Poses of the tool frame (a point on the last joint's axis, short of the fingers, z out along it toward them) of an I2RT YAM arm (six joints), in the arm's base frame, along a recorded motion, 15 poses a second.
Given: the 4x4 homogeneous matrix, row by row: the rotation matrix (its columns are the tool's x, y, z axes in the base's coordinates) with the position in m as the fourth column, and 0 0 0 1 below. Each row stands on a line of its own.
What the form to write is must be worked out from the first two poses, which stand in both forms.
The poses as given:
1:
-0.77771, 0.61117, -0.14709, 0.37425
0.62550, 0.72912, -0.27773, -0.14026
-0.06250, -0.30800, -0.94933, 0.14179
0, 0, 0, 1
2:
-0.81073, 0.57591, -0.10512, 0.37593
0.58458, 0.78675, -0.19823, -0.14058
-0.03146, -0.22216, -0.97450, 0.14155
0, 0, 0, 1
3:
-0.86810, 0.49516, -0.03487, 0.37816
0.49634, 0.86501, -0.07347, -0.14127
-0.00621, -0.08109, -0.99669, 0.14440
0, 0, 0, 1
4:
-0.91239, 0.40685, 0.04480, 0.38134
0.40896, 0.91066, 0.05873, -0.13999
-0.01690, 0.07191, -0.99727, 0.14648
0, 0, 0, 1
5:
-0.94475, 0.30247, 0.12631, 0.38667
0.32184, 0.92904, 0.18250, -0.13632
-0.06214, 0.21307, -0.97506, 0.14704
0, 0, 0, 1
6:
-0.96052, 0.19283, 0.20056, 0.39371
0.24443, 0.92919, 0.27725, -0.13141
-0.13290, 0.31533, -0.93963, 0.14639
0, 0, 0, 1
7:
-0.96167, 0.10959, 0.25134, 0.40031
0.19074, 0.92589, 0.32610, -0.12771
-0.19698, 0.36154, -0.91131, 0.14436
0, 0, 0, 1
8:
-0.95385, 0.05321, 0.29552, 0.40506
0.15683, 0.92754, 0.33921, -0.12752
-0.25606, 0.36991, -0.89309, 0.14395
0, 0, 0, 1
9:
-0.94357, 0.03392, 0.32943, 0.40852
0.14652, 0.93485, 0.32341, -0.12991
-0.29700, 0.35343, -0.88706, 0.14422
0, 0, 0, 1
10:
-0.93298, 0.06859, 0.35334, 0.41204
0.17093, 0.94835, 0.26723, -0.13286
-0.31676, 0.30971, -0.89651, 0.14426
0, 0, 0, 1
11:
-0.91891, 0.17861, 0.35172, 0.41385
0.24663, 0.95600, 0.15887, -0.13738
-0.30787, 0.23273, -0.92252, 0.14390
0, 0, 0, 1
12:
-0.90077, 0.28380, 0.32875, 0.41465
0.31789, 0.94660, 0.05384, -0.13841
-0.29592, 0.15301, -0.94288, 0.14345
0, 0, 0, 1
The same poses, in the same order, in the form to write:
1: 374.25, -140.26, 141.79, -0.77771, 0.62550, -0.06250, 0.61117, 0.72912, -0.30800
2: 375.93, -140.58, 141.55, -0.81073, 0.58458, -0.03146, 0.57591, 0.78675, -0.22216
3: 378.16, -141.27, 144.40, -0.86810, 0.49634, -0.00621, 0.49516, 0.86501, -0.08109
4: 381.34, -139.99, 146.48, -0.91239, 0.40896, -0.01690, 0.40685, 0.91066, 0.07191
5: 386.67, -136.32, 147.04, -0.94475, 0.32184, -0.06214, 0.30247, 0.92904, 0.21307
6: 393.71, -131.41, 146.39, -0.96052, 0.24443, -0.13290, 0.19283, 0.92919, 0.31533
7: 400.31, -127.71, 144.36, -0.96167, 0.19074, -0.19698, 0.10959, 0.92589, 0.36154
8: 405.06, -127.52, 143.95, -0.95385, 0.15683, -0.25606, 0.05321, 0.92754, 0.36991
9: 408.52, -129.91, 144.22, -0.94357, 0.14652, -0.29700, 0.03392, 0.93485, 0.35343
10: 412.04, -132.86, 144.26, -0.93298, 0.17093, -0.31676, 0.06859, 0.94835, 0.30971
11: 413.85, -137.38, 143.90, -0.91891, 0.24663, -0.30787, 0.17861, 0.95600, 0.23273
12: 414.65, -138.41, 143.45, -0.90077, 0.31789, -0.29592, 0.28380, 0.94660, 0.15301
